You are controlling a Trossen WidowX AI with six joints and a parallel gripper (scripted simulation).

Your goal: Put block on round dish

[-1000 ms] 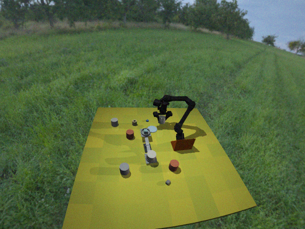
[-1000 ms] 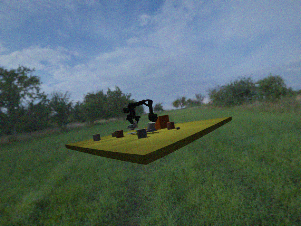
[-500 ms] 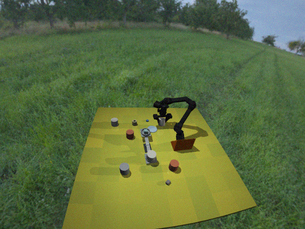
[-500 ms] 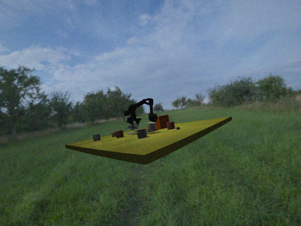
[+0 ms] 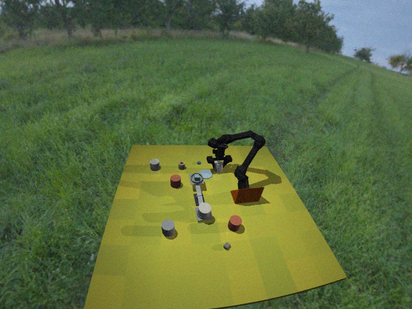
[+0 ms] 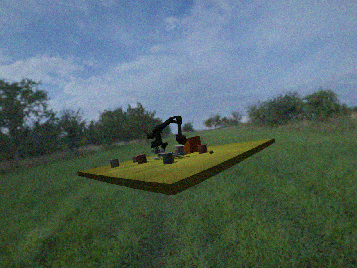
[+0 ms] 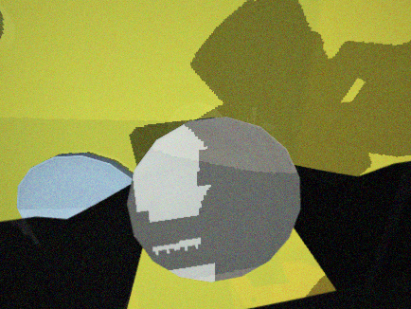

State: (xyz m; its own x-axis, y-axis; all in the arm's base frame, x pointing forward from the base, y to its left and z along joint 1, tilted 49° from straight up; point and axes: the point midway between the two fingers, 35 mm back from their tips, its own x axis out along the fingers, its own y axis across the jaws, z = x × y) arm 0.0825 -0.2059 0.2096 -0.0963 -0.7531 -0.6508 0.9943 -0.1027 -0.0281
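Right now my gripper tip is 200 mm short of the pale teal block, 140 mm to the right of it and 60 mm below it. Also, from my gripper tip: tan spool 270 mm ahead, 70 mm to the right, 10 mm below; then small balance 210 mm ahead, 260 mm to the left, 10 mm below; then pale blue round dish 100 mm ahead, 30 mm to the left, 30 mm below.
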